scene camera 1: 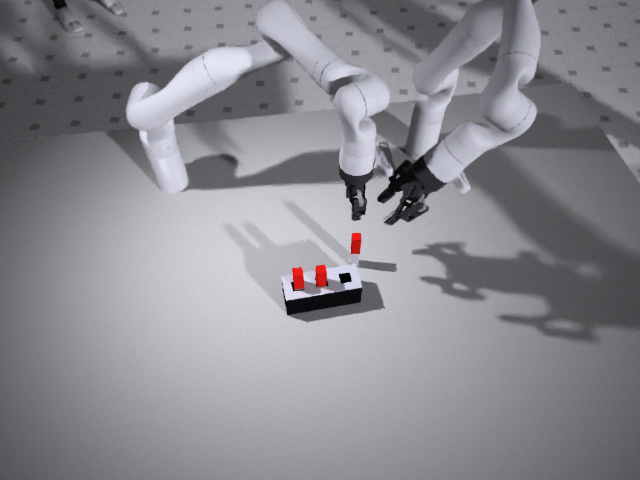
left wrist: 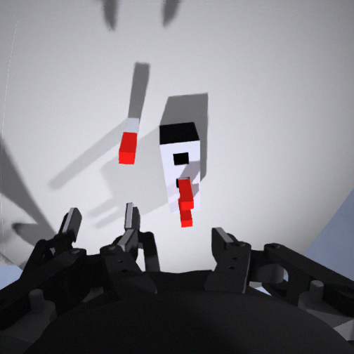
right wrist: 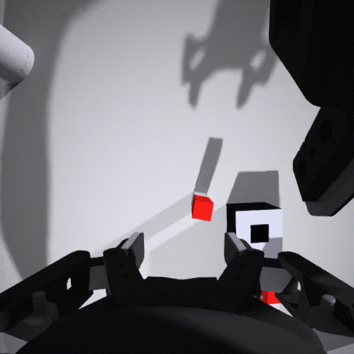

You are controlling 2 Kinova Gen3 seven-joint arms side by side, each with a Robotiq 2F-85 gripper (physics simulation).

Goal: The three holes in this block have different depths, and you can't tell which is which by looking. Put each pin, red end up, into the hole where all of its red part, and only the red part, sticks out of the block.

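Pixels of known places: left gripper, fingertip midpoint: [scene camera 1: 382,211]; right gripper, fingertip midpoint: [scene camera 1: 353,207]; left arm's base, origin of the base link: [scene camera 1: 419,149]; right arm's base, origin of the base link: [scene camera 1: 173,181].
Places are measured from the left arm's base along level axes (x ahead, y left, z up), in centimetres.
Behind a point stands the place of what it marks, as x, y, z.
The white-topped block [scene camera 1: 323,301] {58.5, -27.9, 3.8} [left wrist: 179,134] [right wrist: 272,217] has dark sides. In the scene view a red-topped pin [scene camera 1: 298,279] {57.4, -33.9, 11.9} [left wrist: 186,220] stands in its left hole and another pin [scene camera 1: 321,275] {56.4, -28.5, 12.5} [left wrist: 185,194] in its middle hole; I see no white on either above the block. The right hole [scene camera 1: 344,277] {52.2, -22.9, 5.3} [left wrist: 181,159] [right wrist: 259,233] is empty. A third pin [scene camera 1: 355,243] {45.3, -20.5, 10.7} [left wrist: 128,148] [right wrist: 202,208] stands upright on the table behind the block's right end, red end up, white below. My right gripper [scene camera 1: 357,217] {42.3, -21.7, 21.1} [right wrist: 183,244] is open above and behind this pin. My left gripper [scene camera 1: 387,210] {49.6, -15.5, 28.9} [left wrist: 174,240] is open, higher and farther right.
The two grippers are close together; the right gripper's fingers [left wrist: 101,220] show beside the left gripper in the left wrist view. Part of the left gripper [right wrist: 322,165] shows at the right of the right wrist view. Arm shadows fall on the grey table [scene camera 1: 320,392] {80.1, -27.5, 0.0}.
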